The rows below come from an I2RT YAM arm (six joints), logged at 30 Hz.
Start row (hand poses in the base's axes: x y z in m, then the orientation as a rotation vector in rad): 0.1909, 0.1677, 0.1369, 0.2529, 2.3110, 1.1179
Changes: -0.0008, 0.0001, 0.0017, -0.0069, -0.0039, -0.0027; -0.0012, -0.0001, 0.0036, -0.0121, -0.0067, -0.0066; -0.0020, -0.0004, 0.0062, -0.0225, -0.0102, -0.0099; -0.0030, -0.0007, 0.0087, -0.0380, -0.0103, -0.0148; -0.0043, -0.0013, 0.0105, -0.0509, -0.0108, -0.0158; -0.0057, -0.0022, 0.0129, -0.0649, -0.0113, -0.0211; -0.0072, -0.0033, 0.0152, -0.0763, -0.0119, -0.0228; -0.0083, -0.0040, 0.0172, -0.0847, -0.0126, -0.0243; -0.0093, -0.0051, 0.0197, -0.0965, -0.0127, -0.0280; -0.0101, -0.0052, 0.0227, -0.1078, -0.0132, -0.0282; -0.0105, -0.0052, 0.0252, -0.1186, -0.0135, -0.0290
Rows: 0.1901, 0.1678, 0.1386, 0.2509, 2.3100, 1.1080; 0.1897, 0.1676, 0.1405, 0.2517, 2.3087, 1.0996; 0.1889, 0.1673, 0.1431, 0.2493, 2.3096, 1.0853; 0.1879, 0.1670, 0.1456, 0.2489, 2.3152, 1.0646; 0.1866, 0.1664, 0.1474, 0.2448, 2.3206, 1.0487; 0.1852, 0.1655, 0.1498, 0.2451, 2.3247, 1.0295; 0.1837, 0.1644, 0.1521, 0.2424, 2.3289, 1.0151; 0.1826, 0.1637, 0.1541, 0.2404, 2.3315, 1.0043; 0.1816, 0.1626, 0.1566, 0.2400, 2.3354, 0.9885; 0.1808, 0.1625, 0.1596, 0.2357, 2.3400, 0.9748; 0.1804, 0.1625, 0.1621, 0.2323, 2.3442, 0.9615
